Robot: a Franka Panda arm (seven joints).
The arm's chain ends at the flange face. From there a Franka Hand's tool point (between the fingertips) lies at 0.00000 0.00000 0.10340 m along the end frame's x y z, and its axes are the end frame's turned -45 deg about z.
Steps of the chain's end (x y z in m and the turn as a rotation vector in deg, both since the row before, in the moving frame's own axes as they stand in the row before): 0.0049 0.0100 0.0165 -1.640 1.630 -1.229; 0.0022 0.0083 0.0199 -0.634 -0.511 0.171; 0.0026 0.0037 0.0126 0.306 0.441 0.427
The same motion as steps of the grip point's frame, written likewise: -0.0036 0.0147 0.0164 -2.312 -0.007 -1.229; -0.0058 0.0076 0.0199 -0.087 -0.810 0.171; 0.0002 0.0046 0.0126 -0.095 0.528 0.427
